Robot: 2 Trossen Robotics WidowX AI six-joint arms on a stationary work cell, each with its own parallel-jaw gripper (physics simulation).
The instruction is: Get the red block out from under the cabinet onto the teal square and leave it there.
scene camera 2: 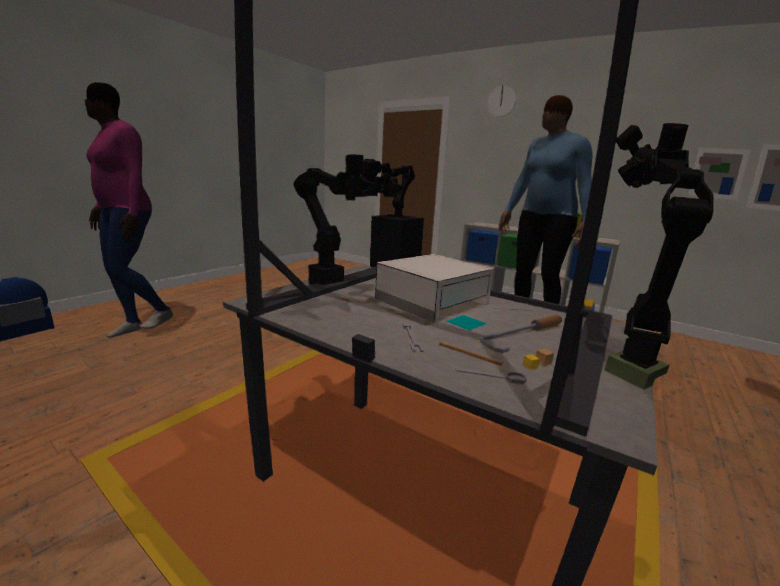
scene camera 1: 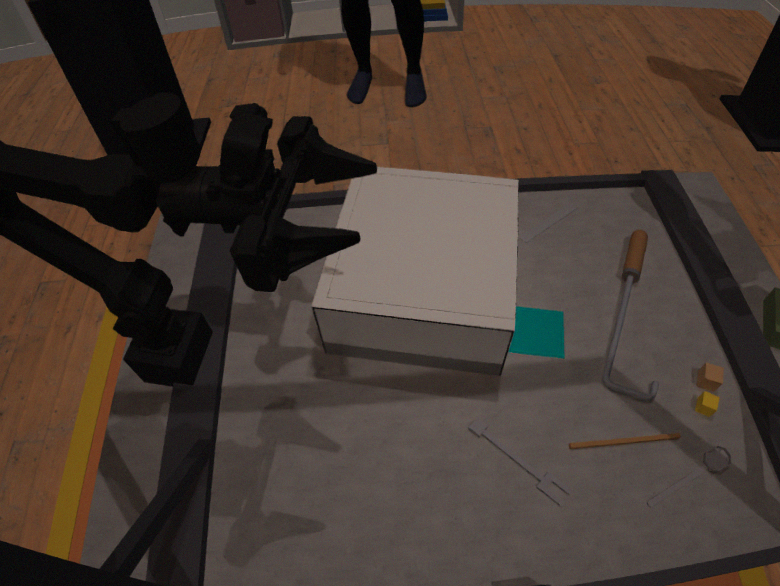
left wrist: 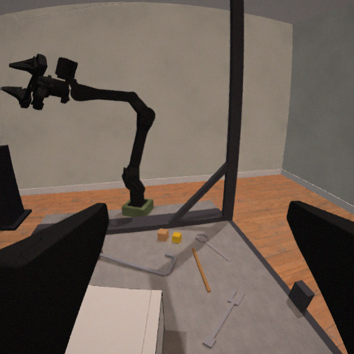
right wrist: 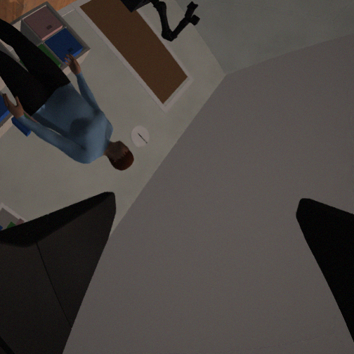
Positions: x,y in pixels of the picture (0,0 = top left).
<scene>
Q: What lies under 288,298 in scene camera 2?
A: A dark frame rail.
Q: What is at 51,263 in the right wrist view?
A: My right gripper.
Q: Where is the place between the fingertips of my left gripper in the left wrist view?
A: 200,211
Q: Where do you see a teal square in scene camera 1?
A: At 540,332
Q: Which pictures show my left gripper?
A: Scene camera 2, scene camera 1 and the left wrist view only.
</scene>
